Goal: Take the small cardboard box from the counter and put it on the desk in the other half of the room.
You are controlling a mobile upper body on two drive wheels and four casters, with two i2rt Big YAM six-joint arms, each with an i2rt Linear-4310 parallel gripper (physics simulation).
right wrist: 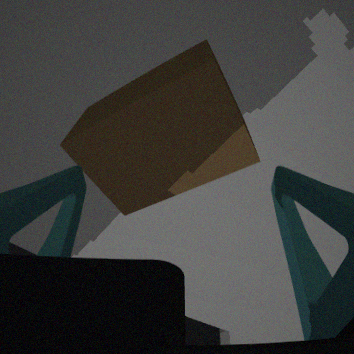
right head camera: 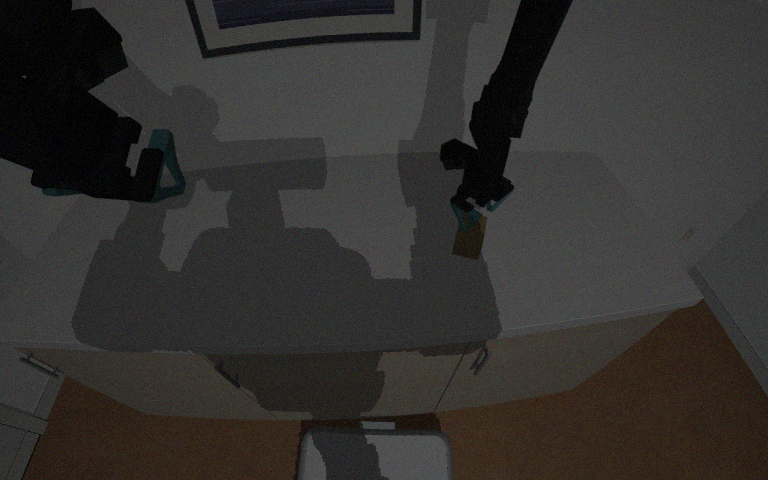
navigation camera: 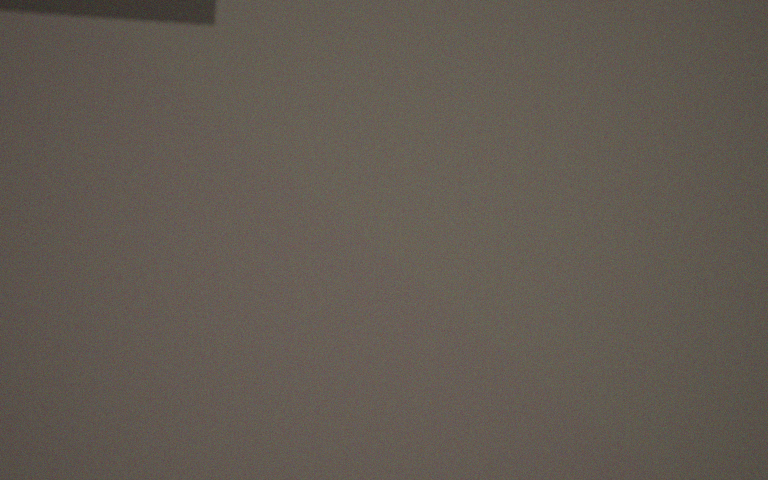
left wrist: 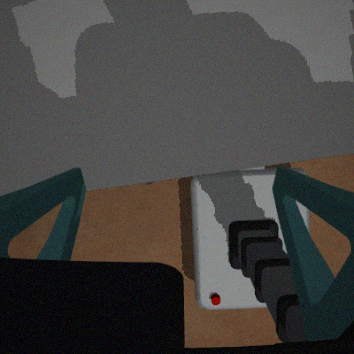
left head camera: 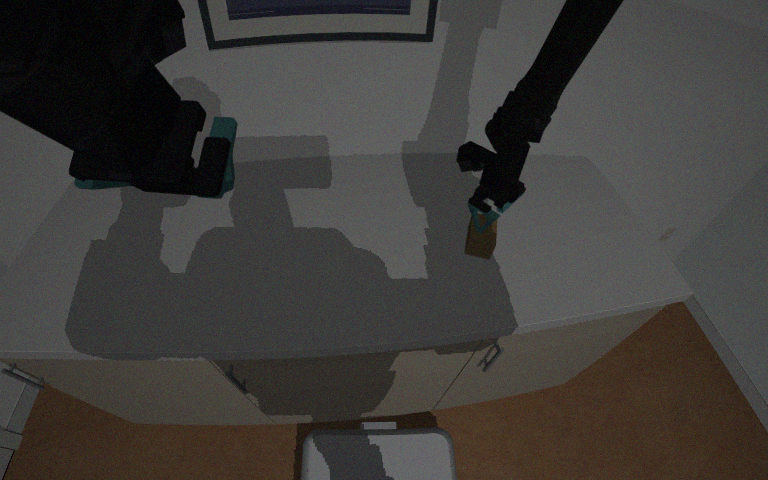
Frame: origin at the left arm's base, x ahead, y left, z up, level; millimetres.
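Seen in the pictures: left gripper, between the fingertips: (right head camera: 148,186) (left wrist: 178,177) (left head camera: 188,180); right gripper, between the fingertips: (right wrist: 178,176) (right head camera: 477,220) (left head camera: 489,221).
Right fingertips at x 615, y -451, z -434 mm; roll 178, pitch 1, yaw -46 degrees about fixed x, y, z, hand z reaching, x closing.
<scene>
A point is followed by its place in that frame.
The small brown cardboard box (left head camera: 480,240) @[x 572, y -424, z -450 mm] (right head camera: 469,242) @[x 568, y -430, z -451 mm] (right wrist: 160,135) @[x 618, y -435, z -450 mm] sits on the grey counter (left head camera: 572,243) @[x 611, y -706, z -500 mm] (right head camera: 572,243) @[x 612, y -713, z -500 mm] (right wrist: 220,250) @[x 539, y -582, z -500 mm], partly in shadow. My right gripper (left head camera: 491,216) @[x 615, y -451, z -434 mm] (right head camera: 476,213) @[x 615, y -451, z -434 mm] (right wrist: 178,176) @[x 615, y -451, z -434 mm] is open and hangs above the box's far end in the head views. In the right wrist view the box lies beyond and between the fingertips, nearer the left one. My left gripper (left wrist: 178,177) @[x 358, y 6, z -124 mm] is open and empty, off to the left above the counter; in the head views its teal fingers show beside the black arm. The desk does not show.
Cabinet doors with handles (left head camera: 491,357) (right head camera: 480,360) form the counter's front. My white base (left head camera: 419,452) @[x 234, y -360, z -1150 mm] (right head camera: 413,452) @[x 240, y -351, z -1150 mm] (left wrist: 220,280) @[x -168, y -81, z -1150 mm] stands close before it on the brown floor (left head camera: 623,407) @[x 345, y -1433, z -1410 mm]. A framed picture (left head camera: 322,38) @[x 939, y -63, z -148 mm] (right head camera: 311,44) @[x 940, y -67, z -154 mm] hangs on the wall behind. A side wall stands at the right.
</scene>
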